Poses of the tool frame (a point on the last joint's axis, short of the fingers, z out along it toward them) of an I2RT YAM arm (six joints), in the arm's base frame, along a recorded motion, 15 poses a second.
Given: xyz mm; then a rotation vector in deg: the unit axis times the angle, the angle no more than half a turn.
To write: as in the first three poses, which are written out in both.
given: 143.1 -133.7 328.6 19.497 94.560 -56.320
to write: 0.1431 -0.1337 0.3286 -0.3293 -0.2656 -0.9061 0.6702 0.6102 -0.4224
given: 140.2 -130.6 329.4 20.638 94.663 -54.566
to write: 0.1402 -0.1306 0.3294 -0.3147 -0.2424 -0.9177 0.6727 0.6252 -0.3958
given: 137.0 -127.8 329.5 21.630 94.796 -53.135
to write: 0.1370 -0.1278 0.3295 -0.3035 -0.2220 -0.9266 0.6746 0.6367 -0.3735
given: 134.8 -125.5 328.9 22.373 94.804 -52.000
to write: 0.1348 -0.1255 0.3289 -0.2935 -0.2067 -0.9333 0.6760 0.6455 -0.3555
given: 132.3 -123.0 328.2 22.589 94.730 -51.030
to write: 0.1323 -0.1230 0.3282 -0.2845 -0.1989 -0.9378 0.6737 0.6545 -0.3432
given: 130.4 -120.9 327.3 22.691 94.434 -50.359
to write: 0.1304 -0.1209 0.3273 -0.2749 -0.1957 -0.9414 0.6727 0.6604 -0.3337
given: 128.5 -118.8 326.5 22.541 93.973 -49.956
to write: 0.1285 -0.1188 0.3265 -0.2653 -0.1981 -0.9436 0.6714 0.6645 -0.3283
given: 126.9 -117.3 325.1 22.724 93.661 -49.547
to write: 0.1269 -0.1173 0.3251 -0.2573 -0.1956 -0.9463 0.6723 0.6673 -0.3207
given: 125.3 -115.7 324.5 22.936 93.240 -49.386
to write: 0.1253 -0.1157 0.3245 -0.2496 -0.1950 -0.9485 0.6751 0.6672 -0.3148
